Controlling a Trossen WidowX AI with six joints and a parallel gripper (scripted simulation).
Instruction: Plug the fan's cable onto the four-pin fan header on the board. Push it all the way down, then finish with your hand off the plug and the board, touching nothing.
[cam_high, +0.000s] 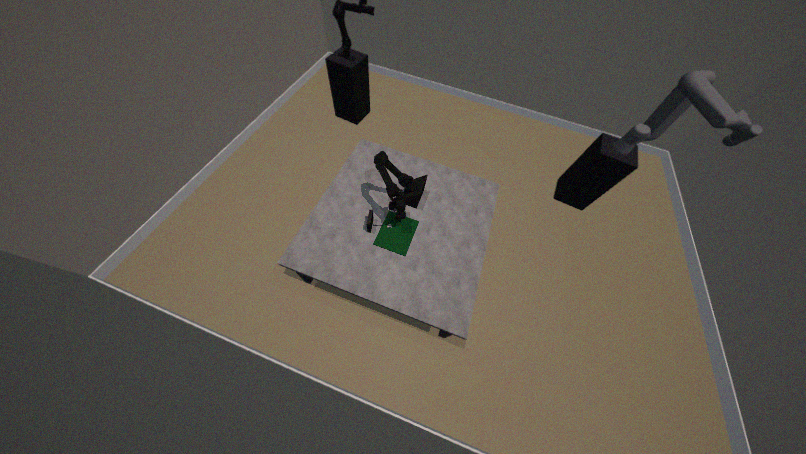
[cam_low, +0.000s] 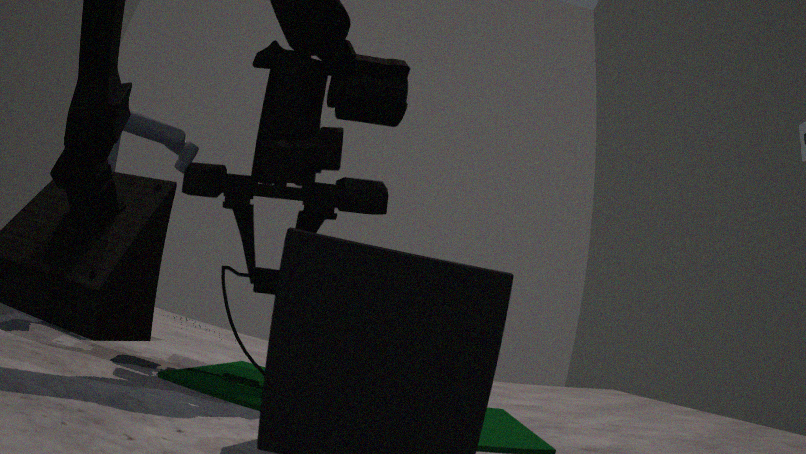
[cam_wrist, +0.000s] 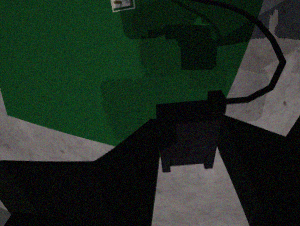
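The green board is 100 mm ahead of my gripper tip, 20 mm to the left of it and 110 mm below it. The rest, counted from my gripper tip: fan header: 80 mm ahead, 50 mm to the right, 100 mm below; then fan: 130 mm ahead, 170 mm to the right, 40 mm below; then dark fan plug: 10 mm to the left.
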